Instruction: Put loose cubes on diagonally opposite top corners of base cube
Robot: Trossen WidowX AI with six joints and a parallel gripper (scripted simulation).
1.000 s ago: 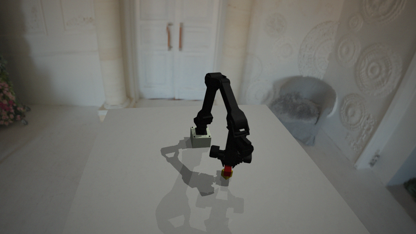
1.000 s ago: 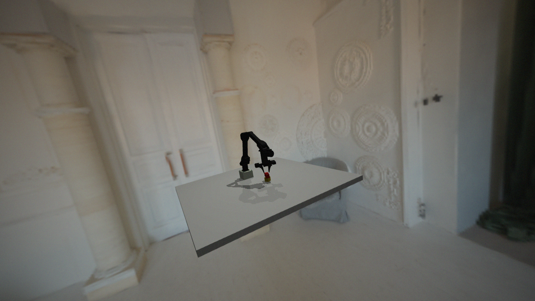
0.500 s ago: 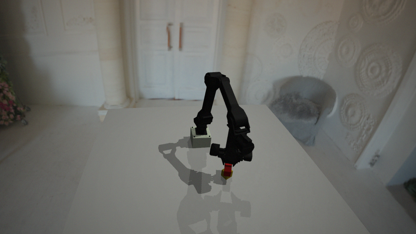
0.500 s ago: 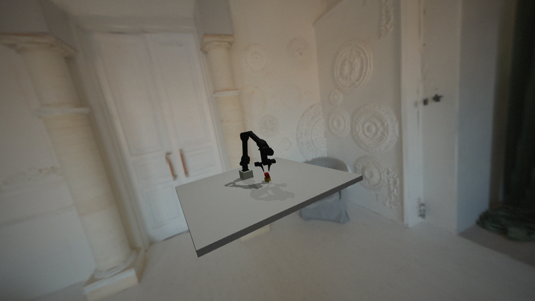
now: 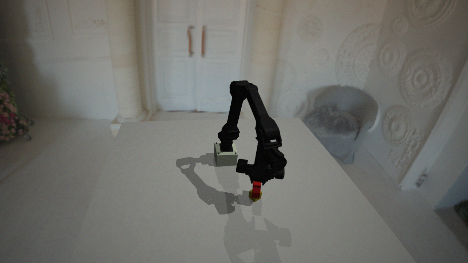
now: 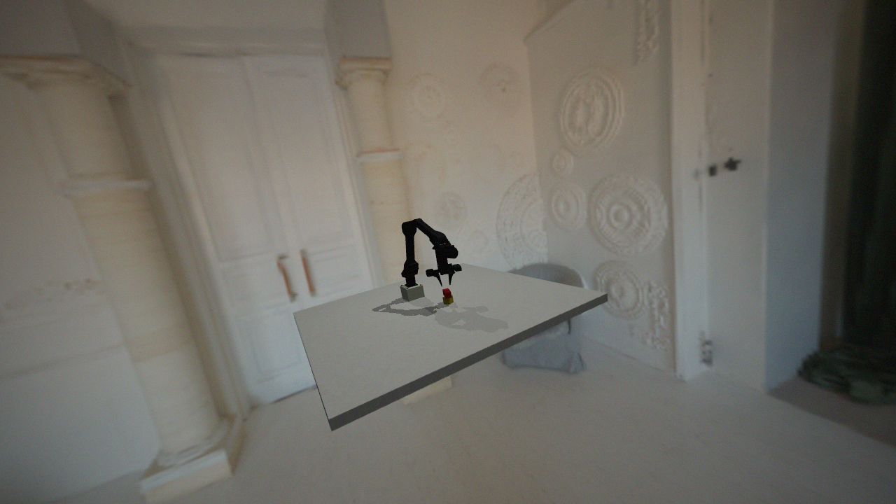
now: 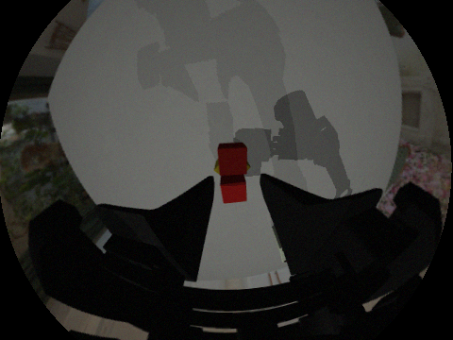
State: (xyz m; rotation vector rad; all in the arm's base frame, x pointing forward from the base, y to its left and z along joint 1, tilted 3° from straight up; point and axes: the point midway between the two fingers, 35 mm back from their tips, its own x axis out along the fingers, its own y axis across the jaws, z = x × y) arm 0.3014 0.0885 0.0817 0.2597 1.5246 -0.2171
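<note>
Now: gripper tip 5 cm above the red cube. Round my gripper tip: yellow cube (2 cm behind, 1 cm to the left, 9 cm below).
</note>
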